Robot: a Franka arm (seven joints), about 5 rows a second.
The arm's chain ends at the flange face. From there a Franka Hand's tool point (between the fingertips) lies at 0.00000 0.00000 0.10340 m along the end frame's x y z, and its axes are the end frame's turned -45 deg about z.
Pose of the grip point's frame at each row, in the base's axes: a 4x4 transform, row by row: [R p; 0 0 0 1], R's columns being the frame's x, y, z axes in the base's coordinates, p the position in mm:
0.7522 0.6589 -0.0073 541.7; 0.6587 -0.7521 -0.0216 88.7; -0.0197 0.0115 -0.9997 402.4; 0 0 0 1
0.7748 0.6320 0.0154 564.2; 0.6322 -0.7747 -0.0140 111.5; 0.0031 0.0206 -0.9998 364.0; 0 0 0 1
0.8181 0.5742 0.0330 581.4; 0.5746 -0.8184 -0.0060 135.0; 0.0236 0.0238 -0.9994 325.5; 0 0 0 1
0.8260 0.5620 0.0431 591.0; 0.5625 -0.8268 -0.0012 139.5; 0.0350 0.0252 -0.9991 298.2; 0 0 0 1
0.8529 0.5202 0.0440 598.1; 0.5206 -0.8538 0.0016 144.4; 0.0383 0.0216 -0.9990 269.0; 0 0 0 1
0.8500 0.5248 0.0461 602.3; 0.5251 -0.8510 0.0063 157.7; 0.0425 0.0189 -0.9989 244.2; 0 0 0 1
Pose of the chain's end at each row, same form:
0.9978 -0.0660 -0.0073 542.5; -0.0660 -0.9976 -0.0216 90.9; -0.0058 0.0221 -0.9997 505.8; 0 0 0 1
0.9948 -0.1010 0.0154 562.6; -0.1008 -0.9948 -0.0140 112.9; 0.0168 0.0124 -0.9998 467.4; 0 0 0 1
0.9845 -0.1725 0.0330 578.0; -0.1724 -0.9850 -0.0060 135.6; 0.0335 0.0001 -0.9994 428.8; 0 0 0 1
0.9815 -0.1867 0.0431 586.5; -0.1869 -0.9824 -0.0012 139.6; 0.0426 -0.0069 -0.9991 401.5; 0 0 0 1
0.9709 -0.2353 0.0440 593.6; -0.2356 -0.9718 0.0016 144.2; 0.0424 -0.0118 -0.9990 372.3; 0 0 0 1
0.9721 -0.2300 0.0461 597.5; -0.2304 -0.9730 0.0063 157.0; 0.0434 -0.0167 -0.9989 347.5; 0 0 0 1

